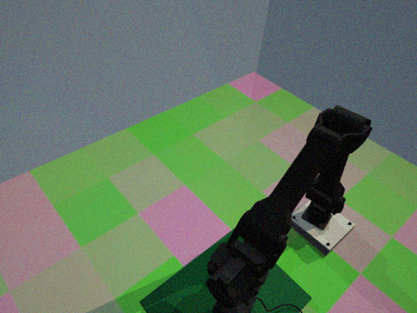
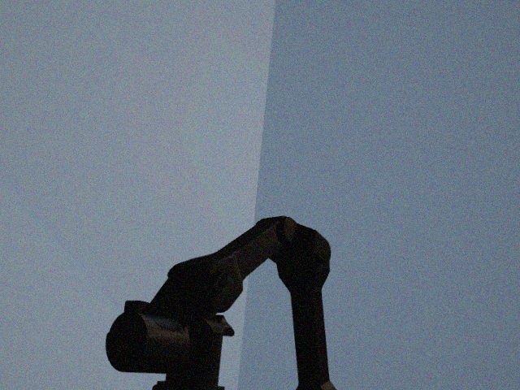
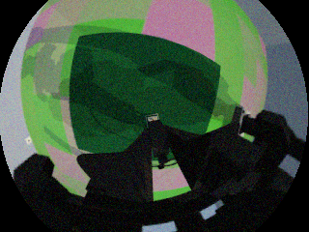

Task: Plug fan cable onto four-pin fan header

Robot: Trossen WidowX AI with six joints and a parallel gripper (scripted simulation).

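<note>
My gripper tip is 10 mm to the right of the header and 40 mm above it. Round my gripper tip: black fan 60 mm ahead, 140 mm to the left, 20 mm above; then dark green board 10 mm ahead, 30 mm to the right, 50 mm below; then black plug 10 mm to the left, 10 mm above.
</note>
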